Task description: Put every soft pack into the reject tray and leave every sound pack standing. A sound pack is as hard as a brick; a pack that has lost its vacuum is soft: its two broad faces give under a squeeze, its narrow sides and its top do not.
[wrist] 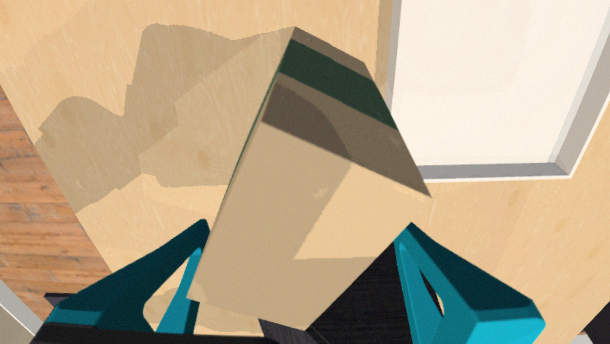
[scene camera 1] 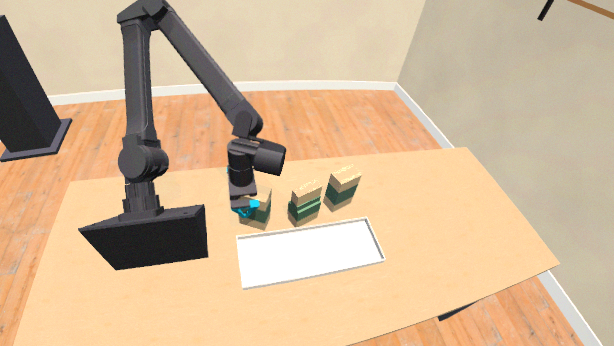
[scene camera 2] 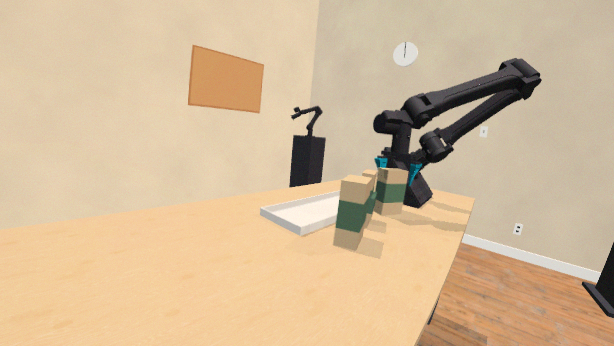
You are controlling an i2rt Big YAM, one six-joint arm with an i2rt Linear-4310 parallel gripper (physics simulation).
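Where they show: gripper, between the fingertips: (scene camera 1: pixel 242 202) (scene camera 2: pixel 395 183); arm's base, origin of its link: (scene camera 1: pixel 143 216) (scene camera 2: pixel 408 166).
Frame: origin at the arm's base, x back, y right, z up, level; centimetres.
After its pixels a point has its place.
Three tan packs with green bands stand upright. The left pack (scene camera 1: pixel 262 215) @(z -5.6, x -29.7, y 1.9 cm) (scene camera 2: pixel 391 192) @(z -5.9, x -30.9, y -3.1 cm) (wrist: pixel 310 200) @(z 0.9, x -30.6, y -0.9 cm) is under my gripper (scene camera 1: pixel 241 202) @(z -3.9, x -25.1, y -2.1 cm) (scene camera 2: pixel 397 175) @(z -3.9, x -25.1, y -2.1 cm) (wrist: pixel 299 225) @(z -3.9, x -25.1, y -2.1 cm), which is open, its teal fingers on either side of the pack's top. In the wrist view one finger is right at the pack's left edge; a gap shows toward the other. The middle pack (scene camera 1: pixel 305 207) @(z -4.8, x -41.7, y 2.4 cm) (scene camera 2: pixel 370 173) @(z 0.8, x -45.0, y -1.1 cm) has a ridged band and is mostly hidden in scene camera 2. The right pack (scene camera 1: pixel 341 192) @(z -3.5, x -53.4, y 0.5 cm) (scene camera 2: pixel 352 215) @(z -5.8, x -59.2, y -4.4 cm) stands apart. The white reject tray (scene camera 1: pixel 310 255) @(z -12.9, x -40.8, y 13.2 cm) (scene camera 2: pixel 305 215) @(z -12.9, x -51.4, y 13.1 cm) (wrist: pixel 495 90) @(z -12.9, x -27.7, y 11.6 cm) holds no pack.
The arm's black base (scene camera 1: pixel 150 240) @(z -0.5, x -1.8, y 6.9 cm) stands on the wooden table (scene camera 1: pixel 450 225) @(z -13.2, x -91.5, y 16.2 cm) (scene camera 2: pixel 175 280) @(z -13.2, x -88.6, y 7.6 cm) left of the packs. The tray lies close in front of the packs. The table's back edge runs behind them. A dark pedestal (scene camera 1: pixel 25 95) (scene camera 2: pixel 307 160) stands away from the table.
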